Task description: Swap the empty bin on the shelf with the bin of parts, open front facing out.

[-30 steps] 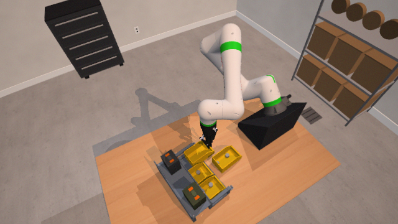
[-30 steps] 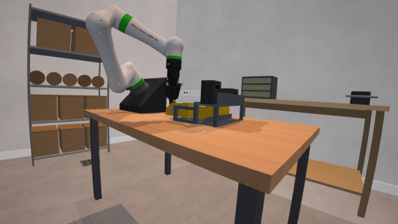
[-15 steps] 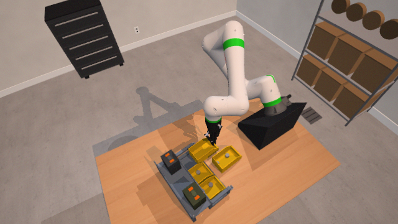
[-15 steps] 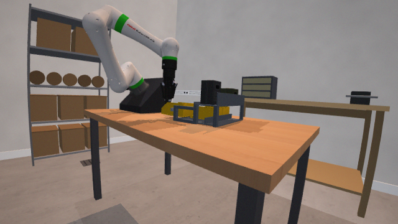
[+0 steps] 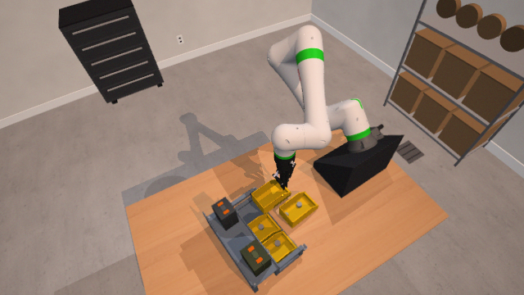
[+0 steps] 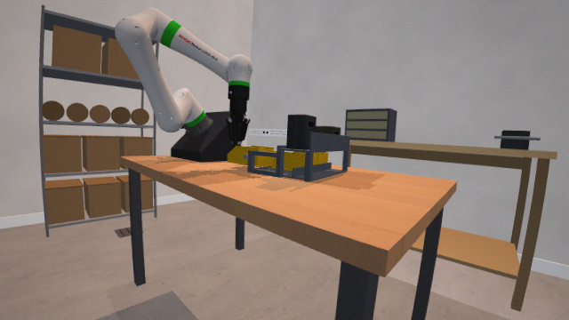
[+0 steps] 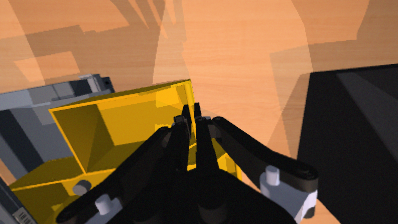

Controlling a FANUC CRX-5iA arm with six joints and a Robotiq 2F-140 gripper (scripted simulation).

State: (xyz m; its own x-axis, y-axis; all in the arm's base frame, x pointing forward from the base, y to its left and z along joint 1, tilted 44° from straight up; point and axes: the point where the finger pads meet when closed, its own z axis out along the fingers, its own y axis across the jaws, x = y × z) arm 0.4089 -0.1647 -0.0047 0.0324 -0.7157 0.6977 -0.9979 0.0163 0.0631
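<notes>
Right now the grey round part is 1 cm behind my hand, 11 cm to the left of it and 7 cm below it. Also, from my hand: grey shelf 26 cm ahead, 12 cm to the left, 1 cm below.
</notes>
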